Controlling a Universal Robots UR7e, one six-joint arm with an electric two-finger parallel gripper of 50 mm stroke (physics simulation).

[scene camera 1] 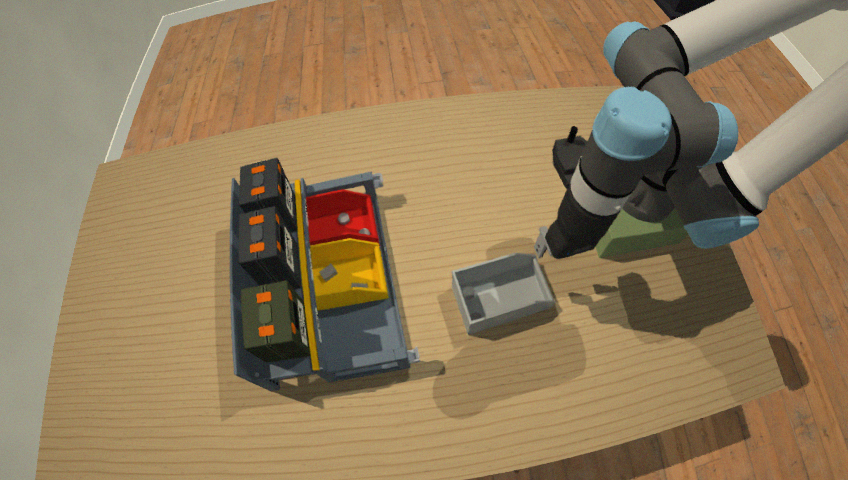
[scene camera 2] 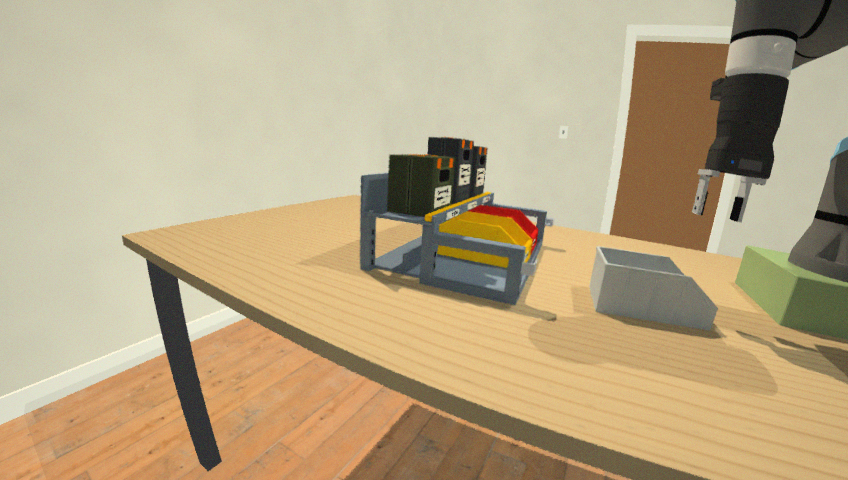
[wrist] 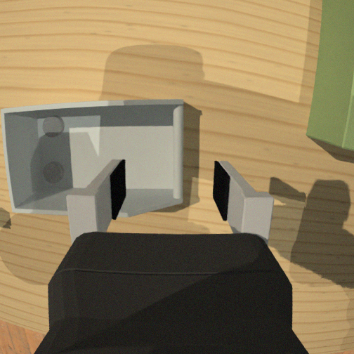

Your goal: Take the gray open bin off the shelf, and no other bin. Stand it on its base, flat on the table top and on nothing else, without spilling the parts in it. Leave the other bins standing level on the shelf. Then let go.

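Frame: origin at the arm's base, x back, y right, z up, level; millimetres.
Where they show: gripper, fingertip midpoint: (scene camera 1: pixel 553 247) (scene camera 2: pixel 716 217); arm's base, link origin: (scene camera 1: pixel 642 191) (scene camera 2: pixel 837 272).
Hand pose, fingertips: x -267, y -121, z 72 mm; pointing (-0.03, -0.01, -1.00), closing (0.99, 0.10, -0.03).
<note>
Things, the pixels of their centre, and the offset from my fingertips. Level surfaces: height alone.
- gray open bin, body centre: (scene camera 2: pixel 650 285) (scene camera 1: pixel 504 290) dy -16, dx -74, dz -117 mm
- table top, surface height: dz -155 mm
- yellow bin, body centre: (scene camera 1: pixel 337 274) (scene camera 2: pixel 486 237) dy +69, dx -372, dz -111 mm
The gray open bin (scene camera 1: pixel 505 294) (scene camera 2: pixel 651 291) (wrist: pixel 125 150) stands upright on its base, flat on the table top (scene camera 1: pixel 476 392) (scene camera 2: pixel 357 315), apart from the shelf. Two round gray parts (wrist: pixel 53 150) lie inside it at its back end. My gripper (scene camera 2: pixel 720 199) (wrist: pixel 169 178) is open and empty, above the bin's low front end and clear of it. In the scene camera 1 view one fingertip shows and the other is hidden. The yellow bin (scene camera 1: pixel 351 273) (scene camera 2: pixel 476 237) and the red bin (scene camera 1: pixel 339 217) (scene camera 2: pixel 505 215) stand level on the shelf (scene camera 1: pixel 392 285) (scene camera 2: pixel 428 255), with parts in them.
One green and two black boxes (scene camera 1: pixel 270 321) (scene camera 2: pixel 416 184) stand on the shelf's upper level. The green block (scene camera 1: pixel 642 234) (scene camera 2: pixel 767 285) (wrist: pixel 332 75) under the arm's base is right of the gray bin. A black device (scene camera 1: pixel 568 155) lies behind the gripper.
</note>
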